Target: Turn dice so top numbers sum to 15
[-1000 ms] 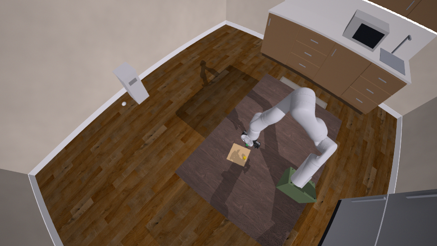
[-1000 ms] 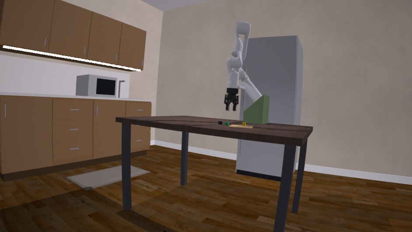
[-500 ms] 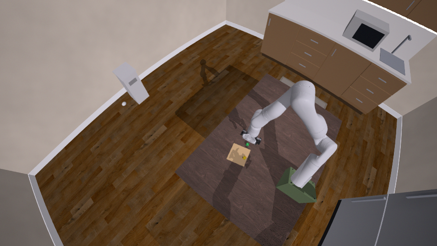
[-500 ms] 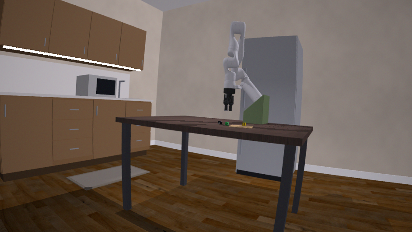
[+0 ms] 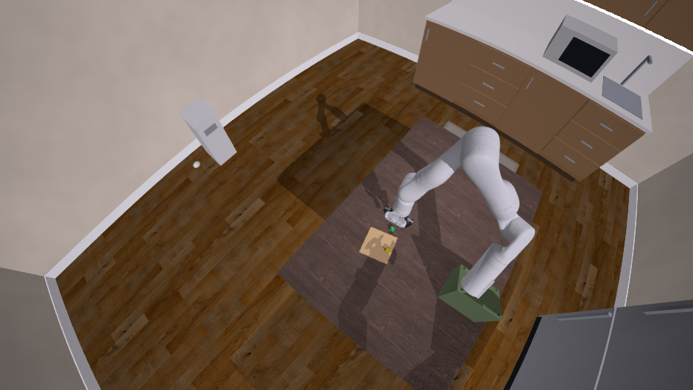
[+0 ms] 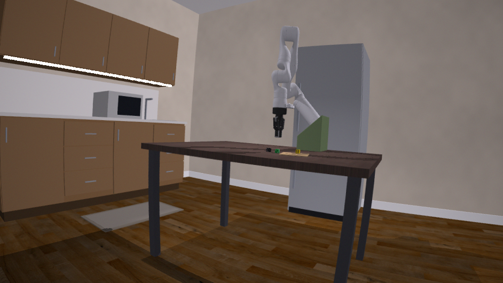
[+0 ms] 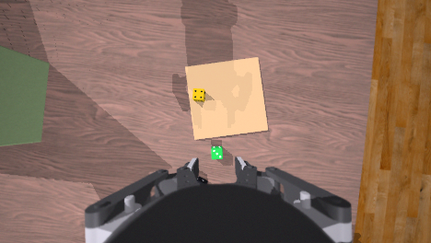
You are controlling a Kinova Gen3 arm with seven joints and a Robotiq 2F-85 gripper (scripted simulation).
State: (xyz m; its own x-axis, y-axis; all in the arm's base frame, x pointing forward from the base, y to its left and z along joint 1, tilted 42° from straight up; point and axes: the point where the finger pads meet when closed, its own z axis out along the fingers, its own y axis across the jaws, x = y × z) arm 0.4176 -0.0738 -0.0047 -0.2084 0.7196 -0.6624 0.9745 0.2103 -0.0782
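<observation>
My hand is 90 mm above the green die. The rest, counted from my hand: black die (20 mm behind, 70 mm to the right, 90 mm below); yellow die (50 mm behind, 100 mm to the left, 80 mm below); tan mat (100 mm to the left, 100 mm below).
</observation>
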